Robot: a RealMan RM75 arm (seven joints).
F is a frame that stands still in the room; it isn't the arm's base.
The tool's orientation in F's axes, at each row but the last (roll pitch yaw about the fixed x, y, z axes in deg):
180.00 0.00 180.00
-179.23 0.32 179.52
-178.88 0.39 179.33
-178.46 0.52 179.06
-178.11 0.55 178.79
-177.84 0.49 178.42
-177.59 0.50 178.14
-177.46 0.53 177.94
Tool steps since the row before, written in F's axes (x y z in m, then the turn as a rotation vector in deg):
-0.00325 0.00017 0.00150 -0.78 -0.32 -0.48
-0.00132 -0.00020 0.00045 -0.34 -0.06 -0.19
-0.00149 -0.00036 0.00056 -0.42 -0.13 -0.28
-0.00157 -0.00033 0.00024 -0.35 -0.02 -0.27
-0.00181 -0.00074 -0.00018 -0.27 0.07 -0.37
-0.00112 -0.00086 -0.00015 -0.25 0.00 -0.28
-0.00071 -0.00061 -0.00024 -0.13 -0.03 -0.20
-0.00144 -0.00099 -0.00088 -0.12 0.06 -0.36
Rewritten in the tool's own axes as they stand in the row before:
0.00325 0.00017 -0.00150 0.78 -0.32 0.48
0.00132 -0.00022 -0.00045 0.34 -0.06 0.19
0.00148 -0.00039 -0.00056 0.42 -0.13 0.28
0.00156 -0.00036 -0.00024 0.35 -0.02 0.27
0.00180 -0.00077 0.00019 0.27 0.08 0.37
0.00110 -0.00088 0.00017 0.25 0.00 0.28
0.00069 -0.00062 0.00026 0.13 -0.03 0.20
0.00141 -0.00100 0.00091 0.13 0.07 0.36

